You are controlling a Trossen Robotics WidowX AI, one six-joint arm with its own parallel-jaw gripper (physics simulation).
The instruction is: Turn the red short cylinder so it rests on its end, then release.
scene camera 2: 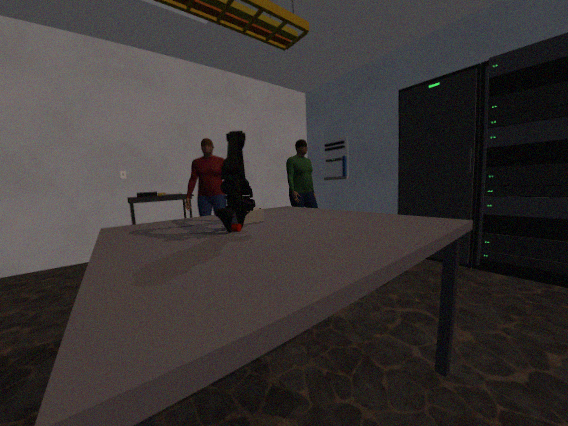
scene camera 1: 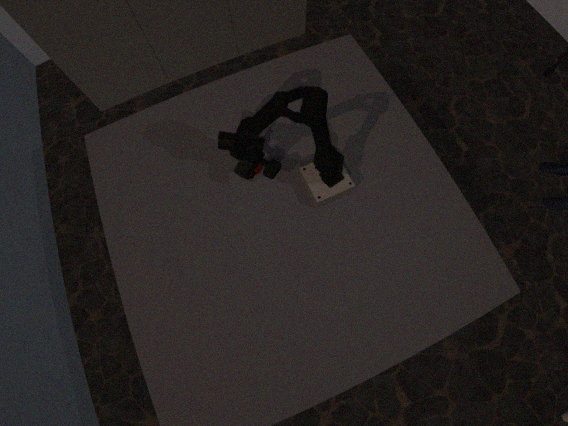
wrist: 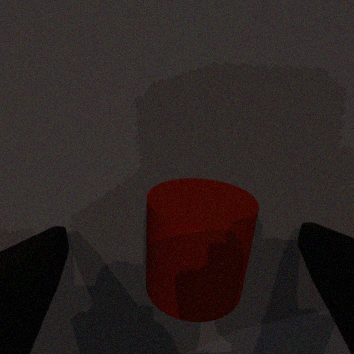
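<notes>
The red short cylinder (scene camera 1: 258, 169) (scene camera 2: 236, 227) (wrist: 197, 250) appears to lie on its side on the table, its long axis running up and down the wrist view. My gripper (scene camera 1: 258, 170) (scene camera 2: 235, 225) (wrist: 185, 236) is open, fingers pointing down. In the wrist view the black fingertips stand left and right of the cylinder, with a gap on each side and none touching it. In scene view 2 the fingers come down close to the cylinder and hide part of it. How far the fingertips are above the table is hard to tell.
The pale table (scene camera 1: 300, 300) (scene camera 2: 225, 300) carries the arm's light base plate (scene camera 1: 320, 192) (scene camera 2: 256, 216), beside the cylinder. The arm (scene camera 1: 280, 102) arches over from the base. Shadows darken the table around the cylinder. Two people (scene camera 2: 207, 175) (scene camera 2: 301, 172) stand behind the table.
</notes>
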